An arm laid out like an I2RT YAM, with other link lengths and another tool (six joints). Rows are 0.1 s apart.
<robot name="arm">
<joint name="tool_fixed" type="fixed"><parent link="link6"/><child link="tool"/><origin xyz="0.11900 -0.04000 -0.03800" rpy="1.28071 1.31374 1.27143"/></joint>
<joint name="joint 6" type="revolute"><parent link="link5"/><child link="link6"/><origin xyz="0.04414 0.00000 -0.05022" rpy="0.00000 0.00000 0.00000"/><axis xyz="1 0 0"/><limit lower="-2.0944" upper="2.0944"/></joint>
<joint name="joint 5" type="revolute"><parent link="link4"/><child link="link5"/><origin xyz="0.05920 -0.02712 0.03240" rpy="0.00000 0.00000 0.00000"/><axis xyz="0 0 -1"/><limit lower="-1.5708" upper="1.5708"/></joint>
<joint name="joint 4" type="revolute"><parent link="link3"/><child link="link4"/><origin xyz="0.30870 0.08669 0.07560" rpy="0.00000 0.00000 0.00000"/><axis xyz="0 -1 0"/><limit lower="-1.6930" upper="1.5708"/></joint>
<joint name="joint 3" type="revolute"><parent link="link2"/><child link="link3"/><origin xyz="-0.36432 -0.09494 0.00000" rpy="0.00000 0.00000 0.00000"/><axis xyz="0 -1 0"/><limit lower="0.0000" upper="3.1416"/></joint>
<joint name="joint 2" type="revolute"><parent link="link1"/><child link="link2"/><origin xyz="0.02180 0.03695 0.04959" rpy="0.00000 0.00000 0.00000"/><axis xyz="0 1 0"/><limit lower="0.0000" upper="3.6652"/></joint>
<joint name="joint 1" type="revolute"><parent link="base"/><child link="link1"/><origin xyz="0.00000 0.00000 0.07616" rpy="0.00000 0.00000 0.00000"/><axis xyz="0 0 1"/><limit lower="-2.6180" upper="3.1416"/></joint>
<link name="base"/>
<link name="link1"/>
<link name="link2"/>
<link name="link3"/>
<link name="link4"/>
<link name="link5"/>
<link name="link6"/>
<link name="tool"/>
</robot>
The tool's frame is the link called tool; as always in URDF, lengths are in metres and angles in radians.
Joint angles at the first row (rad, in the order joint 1, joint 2, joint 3, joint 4, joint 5, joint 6):
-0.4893, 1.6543, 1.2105, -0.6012, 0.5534, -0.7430
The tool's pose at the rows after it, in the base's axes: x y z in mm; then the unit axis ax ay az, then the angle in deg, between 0 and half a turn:
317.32 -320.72 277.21 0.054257 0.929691 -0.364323 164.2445
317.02 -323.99 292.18 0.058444 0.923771 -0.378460 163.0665
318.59 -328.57 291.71 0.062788 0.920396 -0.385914 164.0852
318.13 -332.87 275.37 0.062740 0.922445 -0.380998 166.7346
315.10 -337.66 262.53 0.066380 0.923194 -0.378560 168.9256
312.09 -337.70 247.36 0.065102 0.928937 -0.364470 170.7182
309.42 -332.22 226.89 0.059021 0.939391 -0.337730 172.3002
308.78 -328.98 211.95 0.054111 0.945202 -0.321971 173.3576
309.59 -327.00 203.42 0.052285 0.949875 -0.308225 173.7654
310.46 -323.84 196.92 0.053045 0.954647 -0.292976 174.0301
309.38 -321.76 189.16 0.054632 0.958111 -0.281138 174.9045
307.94 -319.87 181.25 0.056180 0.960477 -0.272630 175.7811
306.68 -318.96 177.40 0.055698 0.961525 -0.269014 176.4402
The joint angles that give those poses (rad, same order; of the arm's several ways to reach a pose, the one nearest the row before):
-0.4948, 1.6373, 1.2093, -0.5892, 0.5576, -0.7581
-0.4984, 1.6231, 1.2266, -0.5822, 0.5714, -0.7672
-0.5001, 1.6425, 1.2394, -0.5822, 0.5952, -0.7640
-0.5062, 1.6781, 1.2327, -0.5862, 0.6080, -0.7593
-0.5161, 1.7057, 1.2257, -0.5874, 0.6208, -0.7533
-0.5223, 1.7258, 1.2139, -0.6008, 0.6089, -0.7460
-0.5231, 1.7432, 1.1926, -0.6209, 0.5730, -0.7363
-0.5224, 1.7598, 1.1770, -0.6241, 0.5530, -0.7333
-0.5231, 1.7719, 1.1757, -0.6336, 0.5313, -0.7288
-0.5223, 1.7814, 1.1796, -0.6522, 0.5067, -0.7173
-0.5231, 1.7948, 1.1797, -0.6680, 0.4932, -0.7064
-0.5231, 1.8076, 1.1754, -0.6760, 0.4857, -0.6967
-0.5230, 1.8142, 1.1725, -0.6813, 0.4847, -0.6942

